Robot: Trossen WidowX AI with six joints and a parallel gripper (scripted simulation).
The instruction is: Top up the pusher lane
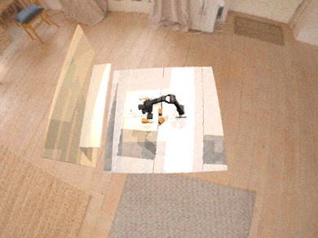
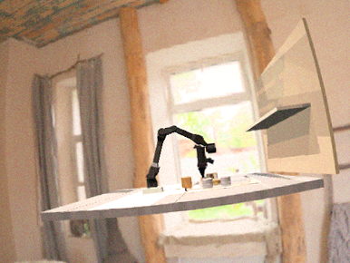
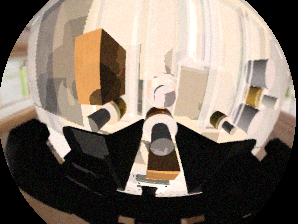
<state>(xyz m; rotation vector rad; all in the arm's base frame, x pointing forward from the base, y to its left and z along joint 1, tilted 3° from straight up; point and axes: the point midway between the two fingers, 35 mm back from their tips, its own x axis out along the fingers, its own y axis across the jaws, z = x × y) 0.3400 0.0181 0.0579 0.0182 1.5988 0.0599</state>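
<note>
Now: gripper tip 80 mm to the right of the brown block, 60 mm short of it and 10 mm above it. The rest, counted from my gripper tip: tall panel 620 mm ahead, 350 mm above, 10 mm to the right; then shelf 510 mm ahead, 320 mm above, 10 mm to the right.
</note>
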